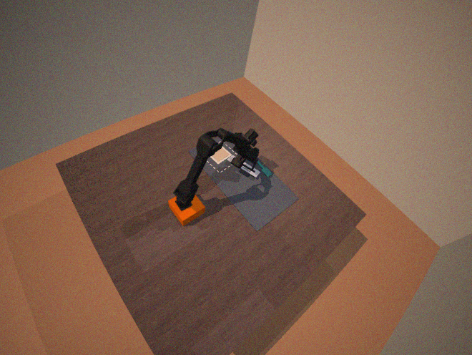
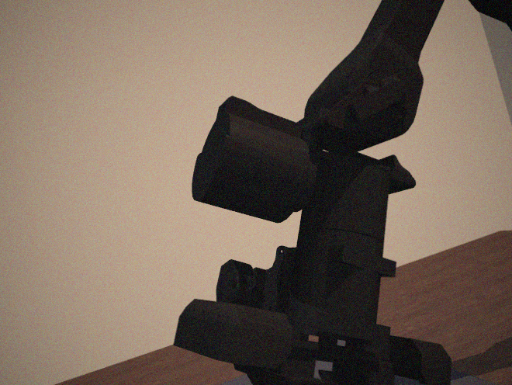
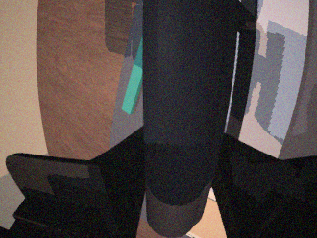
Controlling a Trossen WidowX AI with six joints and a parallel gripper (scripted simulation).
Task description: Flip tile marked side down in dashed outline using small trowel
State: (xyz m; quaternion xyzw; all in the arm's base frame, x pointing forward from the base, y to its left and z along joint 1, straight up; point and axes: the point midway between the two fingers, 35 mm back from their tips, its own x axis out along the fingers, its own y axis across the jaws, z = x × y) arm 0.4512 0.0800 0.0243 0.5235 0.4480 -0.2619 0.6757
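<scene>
Now: the grey mat 7 cm behind my gripper tip, 7 cm to the right of it and 7 cm below it. Round my gripper tip: slim teal tool (7 cm ahead, 8 cm to the right, 5 cm below); trowel (3 cm behind, 1 cm to the right); cream tile (10 cm behind, 13 cm to the left, 5 cm below).
</scene>
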